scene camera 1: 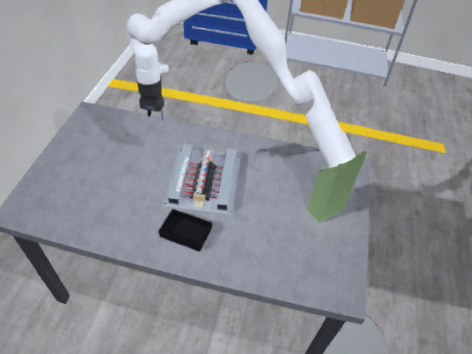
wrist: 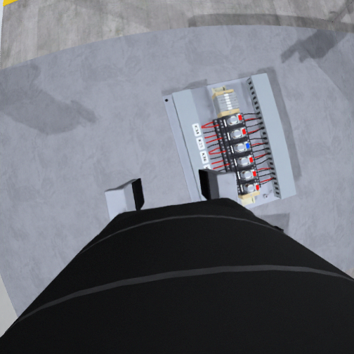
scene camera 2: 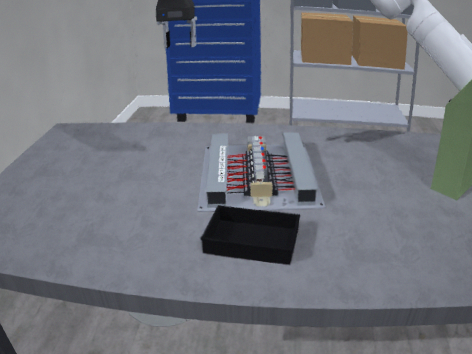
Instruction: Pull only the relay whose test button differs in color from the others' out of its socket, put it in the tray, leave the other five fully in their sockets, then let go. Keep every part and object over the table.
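Places are measured from the arm's base along level axes (x ahead, y left, z up), in metres.
Pixels of known places: gripper, fingertip midpoint: (scene camera 1: 156, 116) (scene camera 2: 180, 46); arm's base at its link origin: (scene camera 1: 341, 162).
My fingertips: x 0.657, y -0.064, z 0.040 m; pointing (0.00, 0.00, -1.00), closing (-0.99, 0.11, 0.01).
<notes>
Ahead of a thing's pixels: the offset from my fingertips to its top centre. "pt": to the spot under its first point.
The relay with a blue test button (scene camera 1: 205, 170) (scene camera 2: 258, 148) (wrist: 242, 147) stands in its socket, third from the terminal-block end of the row. The other five, such as this relay (wrist: 238, 133), have red buttons and stand in the same row. The black tray {pt dx -0.140, dy +0.305, dz -0.298 m} (scene camera 1: 180, 241) (scene camera 2: 245, 250) lies on the table in front of the panel and shows no relay inside. My gripper (scene camera 1: 156, 114) (scene camera 2: 180, 45) (wrist: 170, 186) is open and empty, high over the table's back left part, away from the relays. In the wrist view a finger covers part of the panel's lower left.
Grey wire ducts {dx -0.071, dy -0.012, dz -0.275 m} (scene camera 2: 217, 167) {dx -0.260, dy -0.017, dz -0.275 m} (scene camera 2: 301, 167) flank the relay row, with red and black wires between. Part of the label strip shows on the left duct (wrist: 186, 125). A green block (scene camera 1: 332, 192) (scene camera 2: 455, 150) stands at the arm's base on the right. A blue cabinet (scene camera 2: 215, 87) stands behind the table.
</notes>
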